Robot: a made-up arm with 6 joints. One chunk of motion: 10 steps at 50 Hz.
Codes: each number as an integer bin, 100 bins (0 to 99) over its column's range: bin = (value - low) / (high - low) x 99, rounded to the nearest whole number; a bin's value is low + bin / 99 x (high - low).
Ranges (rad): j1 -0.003..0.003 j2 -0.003..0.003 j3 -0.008..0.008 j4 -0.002..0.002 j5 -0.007..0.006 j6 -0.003..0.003
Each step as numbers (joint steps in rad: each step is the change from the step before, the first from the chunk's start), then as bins.
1 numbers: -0.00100 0.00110 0.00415 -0.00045 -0.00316 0.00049
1 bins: 33 68 75 38 29 58
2 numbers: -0.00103 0.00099 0.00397 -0.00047 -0.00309 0.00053
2 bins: 33 66 74 38 30 58
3 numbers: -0.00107 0.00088 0.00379 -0.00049 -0.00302 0.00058
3 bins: 32 64 73 37 30 59
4 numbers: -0.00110 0.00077 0.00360 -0.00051 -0.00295 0.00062
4 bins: 31 62 72 37 31 60
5 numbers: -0.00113 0.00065 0.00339 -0.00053 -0.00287 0.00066
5 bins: 31 60 70 36 31 60
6 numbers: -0.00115 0.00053 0.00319 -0.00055 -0.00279 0.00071
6 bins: 31 58 69 36 32 61
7 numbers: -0.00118 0.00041 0.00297 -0.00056 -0.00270 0.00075
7 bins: 30 56 68 36 33 62
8 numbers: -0.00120 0.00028 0.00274 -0.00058 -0.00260 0.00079
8 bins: 30 54 66 35 34 63
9 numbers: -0.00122 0.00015 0.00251 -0.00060 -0.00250 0.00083
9 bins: 29 52 65 35 34 63
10 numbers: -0.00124 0.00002 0.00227 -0.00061 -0.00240 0.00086
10 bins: 29 50 64 34 35 64
